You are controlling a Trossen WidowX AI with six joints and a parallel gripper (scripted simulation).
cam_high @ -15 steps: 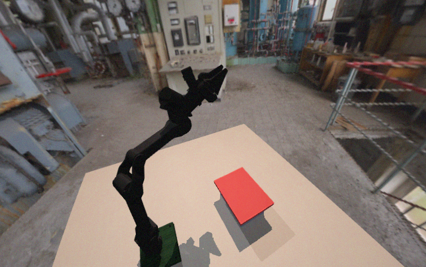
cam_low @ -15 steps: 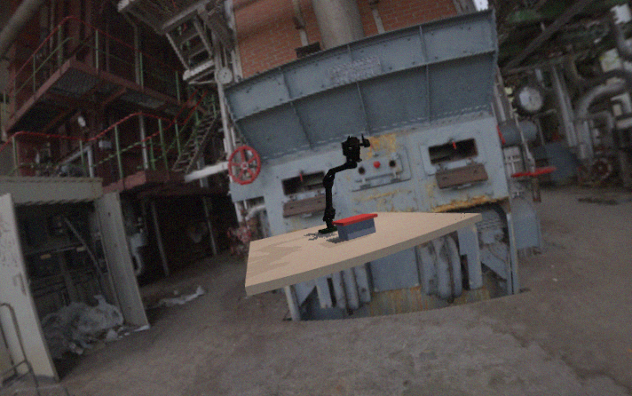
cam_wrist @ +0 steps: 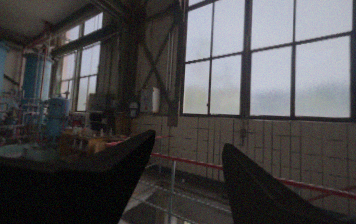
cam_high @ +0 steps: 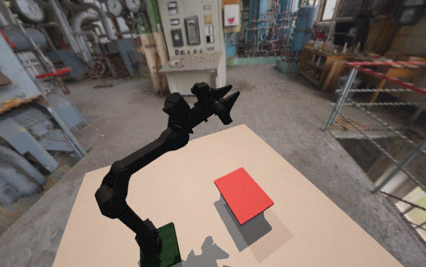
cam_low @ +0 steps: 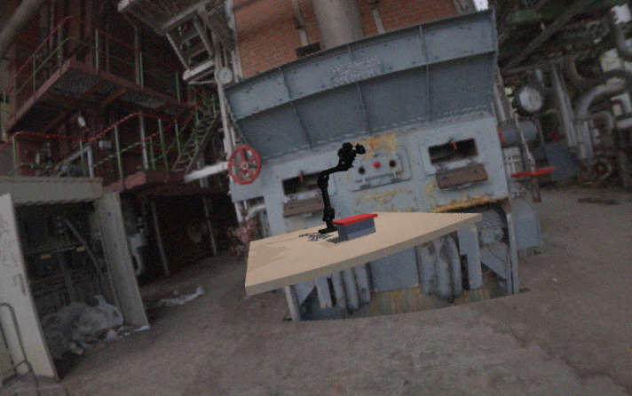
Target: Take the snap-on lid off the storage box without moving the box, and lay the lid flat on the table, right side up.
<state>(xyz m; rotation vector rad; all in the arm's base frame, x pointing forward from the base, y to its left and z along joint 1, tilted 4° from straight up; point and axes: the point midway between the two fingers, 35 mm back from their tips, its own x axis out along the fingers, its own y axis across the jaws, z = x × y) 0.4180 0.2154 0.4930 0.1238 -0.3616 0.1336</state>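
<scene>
The red lid is 100 mm to the right of my gripper tip and 450 mm below it. Also, from my gripper tip: storage box: 100 mm to the right, 500 mm below.
</scene>
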